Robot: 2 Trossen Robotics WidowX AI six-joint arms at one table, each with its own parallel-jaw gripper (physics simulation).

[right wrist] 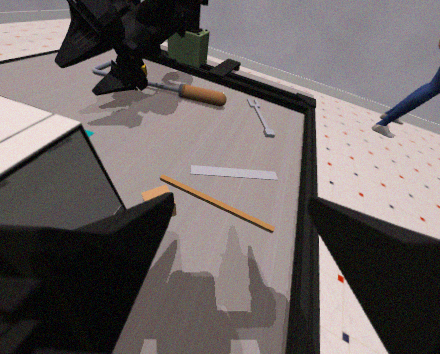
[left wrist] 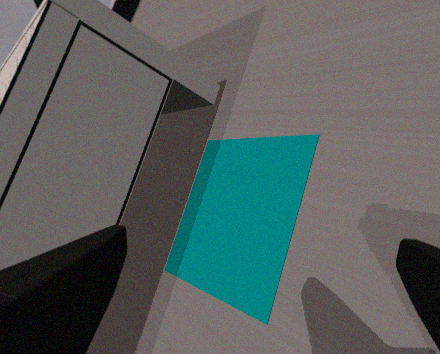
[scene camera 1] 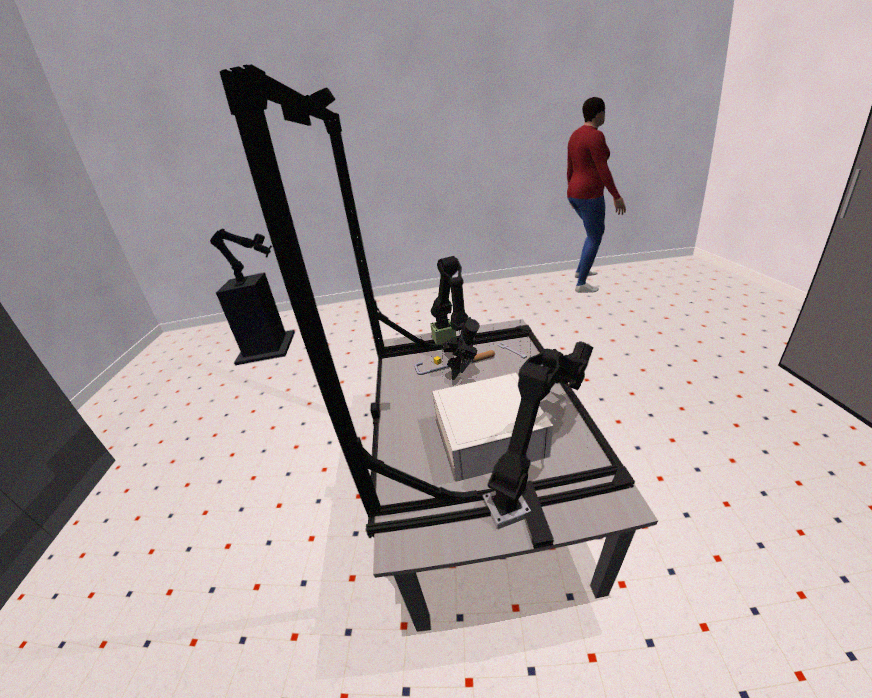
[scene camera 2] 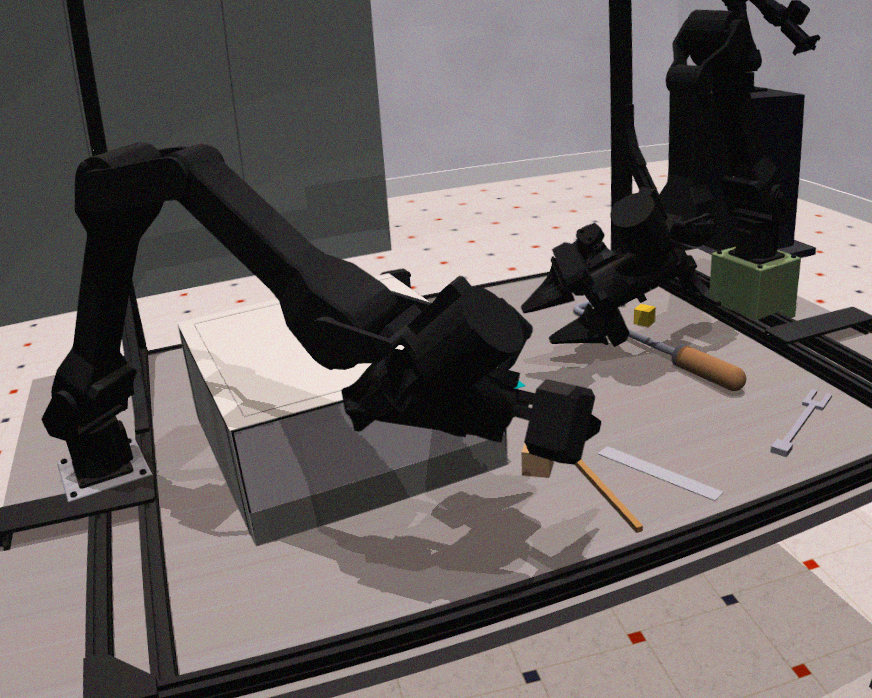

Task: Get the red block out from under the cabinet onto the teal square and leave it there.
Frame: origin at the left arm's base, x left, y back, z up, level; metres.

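Seen in the pictures: left gripper, fingertip midpoint: (right wrist: 78,81) (left wrist: 261,245) (scene camera 1: 457,376) (scene camera 2: 536,326); right gripper, fingertip midpoint: (right wrist: 240,200); left arm's base, origin of the base link: (right wrist: 189,29) (scene camera 1: 442,325) (scene camera 2: 756,255); right arm's base, origin of the base link: (scene camera 1: 506,502) (scene camera 2: 102,467).
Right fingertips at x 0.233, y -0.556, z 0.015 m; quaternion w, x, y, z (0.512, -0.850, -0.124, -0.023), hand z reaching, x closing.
Offsets run from my right fingertips to a thing's top centre. "*": to the spot under its first point.
The white cabinet {dx -0.267, dy -0.129, dz +0.022 m} (scene camera 1: 475,416) (scene camera 2: 246,367) (left wrist: 96,140) (right wrist: 71,175) stands in the middle of the table. The red block shows in no view. The teal square {* dx -0.299, dy +0.098, dz -0.113 m} (left wrist: 247,225) lies on the table just beside the cabinet's far side; only slivers of it show in scene camera 2 (scene camera 2: 519,384) and in the right wrist view (right wrist: 89,133). My left gripper (scene camera 1: 457,363) (scene camera 2: 551,319) is open and empty, hanging over the table a little beyond the teal square. My right gripper (scene camera 2: 561,425) (right wrist: 240,200) is open and empty, low at the cabinet's front corner.
A wooden cube {dx -0.081, dy +0.030, dz -0.084 m} (scene camera 2: 536,464) (right wrist: 155,193), a wooden stick {dx -0.017, dy +0.062, dz -0.107 m} (scene camera 2: 609,495) (right wrist: 218,204) and a grey ruler {dx +0.003, dy +0.131, dz -0.112 m} (scene camera 2: 661,472) (right wrist: 234,172) lie near the right gripper. A screwdriver (scene camera 2: 706,367) (right wrist: 202,95), a yellow cube {dx -0.311, dy +0.394, dz -0.089 m} (scene camera 2: 644,315) and a green box (scene camera 2: 748,284) lie beyond. A person (scene camera 1: 593,187) walks behind.
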